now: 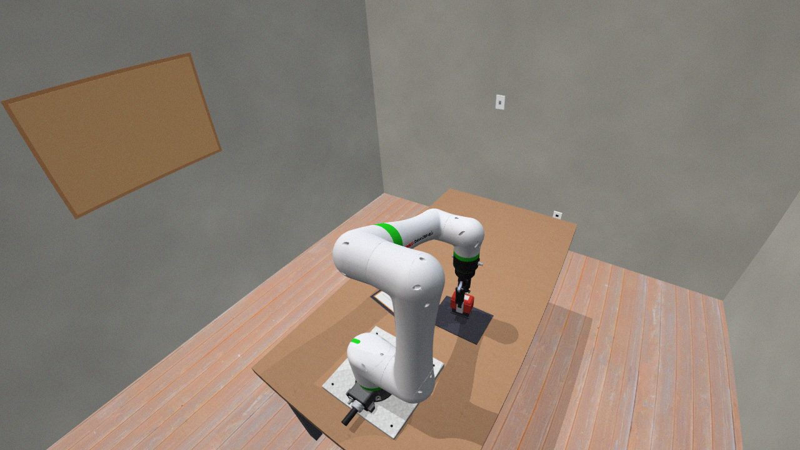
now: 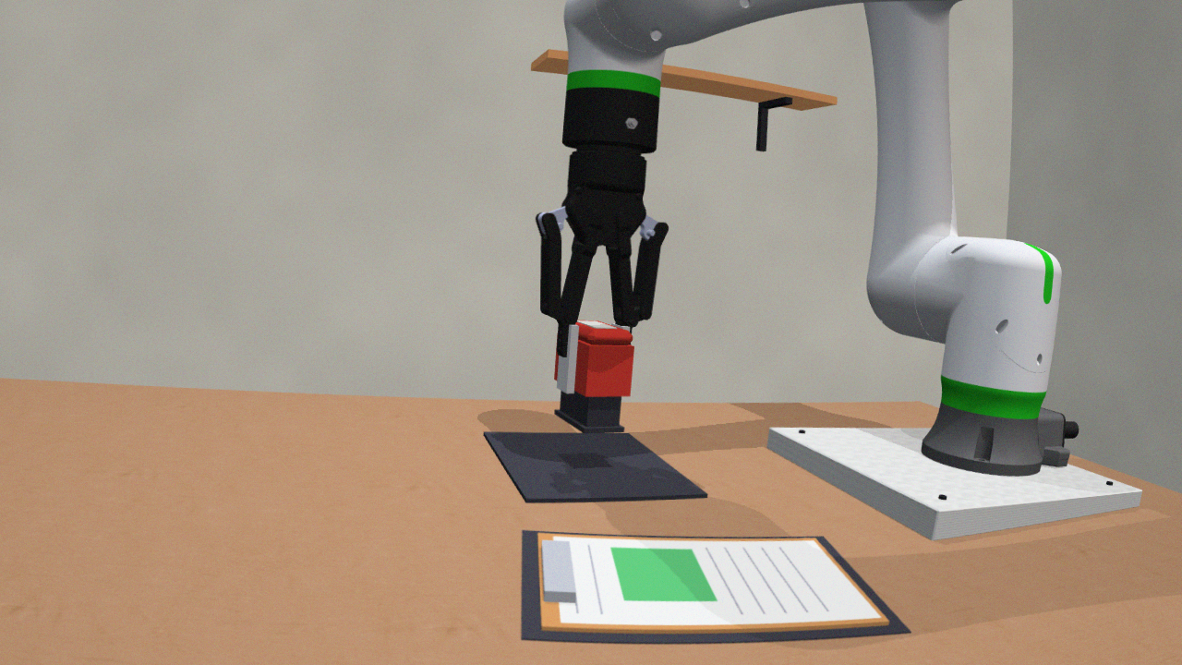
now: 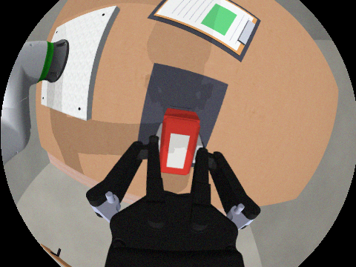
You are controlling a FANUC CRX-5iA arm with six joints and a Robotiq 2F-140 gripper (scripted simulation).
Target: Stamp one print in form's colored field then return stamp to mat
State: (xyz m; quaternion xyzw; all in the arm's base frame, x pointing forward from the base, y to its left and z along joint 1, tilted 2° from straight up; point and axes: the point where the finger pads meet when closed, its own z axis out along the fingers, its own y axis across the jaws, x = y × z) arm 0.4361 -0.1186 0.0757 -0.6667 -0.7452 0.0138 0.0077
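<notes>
Now: hand 10 mm short of the clipboard, 300 mm to the right of it and 100 mm above it. Also, from my hand: dark mat (110 mm below); red stamp (20 mm below); black foot (50 mm below).
</notes>
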